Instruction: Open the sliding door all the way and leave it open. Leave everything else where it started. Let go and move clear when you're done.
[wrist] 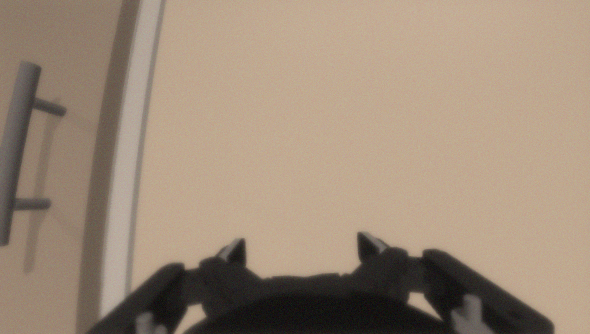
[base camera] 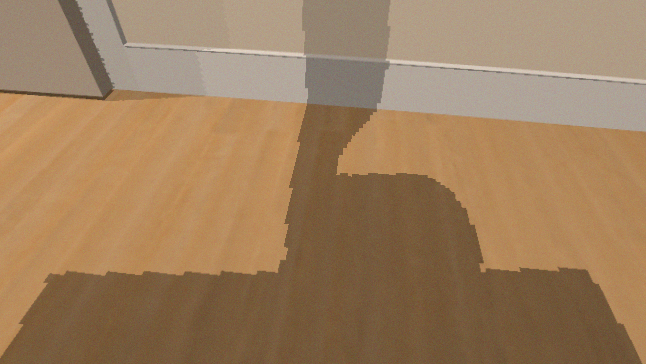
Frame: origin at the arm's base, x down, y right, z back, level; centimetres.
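Seen in the pictures: gripper, fingertip midpoint: (wrist: 301, 247).
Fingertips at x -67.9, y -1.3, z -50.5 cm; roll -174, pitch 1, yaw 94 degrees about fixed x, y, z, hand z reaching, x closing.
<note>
A point is followed by its place in that frame.
The sliding door (base camera: 40, 45) {x 29.5, y -45.1, z -67.7 cm} (wrist: 70, 150) {x -79.3, y -44.0, z -67.5 cm} is a flat grey-brown panel at the far left of both views. Its grey bar handle (wrist: 17, 135) {x -80.6, y -47.6, z -62.0 cm} stands upright on two short posts at the left edge of the wrist view, with its lower end cut by the frame edge. My gripper (wrist: 301, 247) {x -67.9, y -1.3, z -50.5 cm} is open, with nothing between its fingers. It is to the right of the handle and the door's edge, in front of the beige wall, and touches neither.
A white trim strip (wrist: 122, 150) {x -80.0, y -36.5, z -70.9 cm} runs upright beside the door's edge. The beige wall (base camera: 475, 35) {x 25.9, y 25.3, z -63.9 cm} (wrist: 375, 125) {x -83.1, y 10.7, z -65.8 cm} stands ahead and to the right, with a white baseboard (base camera: 475, 92) {x 34.8, y 27.6, z -62.2 cm} along its foot. The robot's shadow falls across the wood floor (base camera: 150, 190) {x 39.6, y -22.1, z -44.1 cm} and up the wall.
</note>
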